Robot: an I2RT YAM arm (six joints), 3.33 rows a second.
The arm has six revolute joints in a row. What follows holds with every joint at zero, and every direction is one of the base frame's.
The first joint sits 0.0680 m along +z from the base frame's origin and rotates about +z.
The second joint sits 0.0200 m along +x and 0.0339 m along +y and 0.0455 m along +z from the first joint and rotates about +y.
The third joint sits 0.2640 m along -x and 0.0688 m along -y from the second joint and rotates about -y.
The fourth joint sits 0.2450 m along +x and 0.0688 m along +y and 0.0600 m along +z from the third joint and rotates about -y.
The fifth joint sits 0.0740 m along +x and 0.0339 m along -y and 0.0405 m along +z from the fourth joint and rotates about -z.
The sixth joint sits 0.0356 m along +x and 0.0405 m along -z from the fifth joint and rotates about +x.
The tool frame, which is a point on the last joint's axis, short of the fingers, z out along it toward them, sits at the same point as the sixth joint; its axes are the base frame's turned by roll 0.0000, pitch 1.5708 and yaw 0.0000 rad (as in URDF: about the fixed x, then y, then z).
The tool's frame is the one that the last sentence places.
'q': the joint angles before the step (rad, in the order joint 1, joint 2, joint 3, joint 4, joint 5, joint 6). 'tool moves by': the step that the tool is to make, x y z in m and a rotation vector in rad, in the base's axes. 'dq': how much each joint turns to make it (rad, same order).
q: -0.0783, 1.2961, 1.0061, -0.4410, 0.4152, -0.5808
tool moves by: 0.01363, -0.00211, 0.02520, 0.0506, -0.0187, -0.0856
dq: -0.0005, 0.0628, 0.1548, -0.1213, 0.0273, 0.1054
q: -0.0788, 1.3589, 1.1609, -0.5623, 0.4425, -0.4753
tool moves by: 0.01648, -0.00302, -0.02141, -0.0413, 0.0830, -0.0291
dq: 0.0001, 0.0875, 0.0063, 0.0081, 0.0545, -0.0140
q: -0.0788, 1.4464, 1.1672, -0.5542, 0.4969, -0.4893
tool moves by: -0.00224, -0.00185, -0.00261, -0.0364, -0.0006, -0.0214
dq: -0.0026, -0.0082, -0.0222, 0.0235, 0.0394, -0.0122
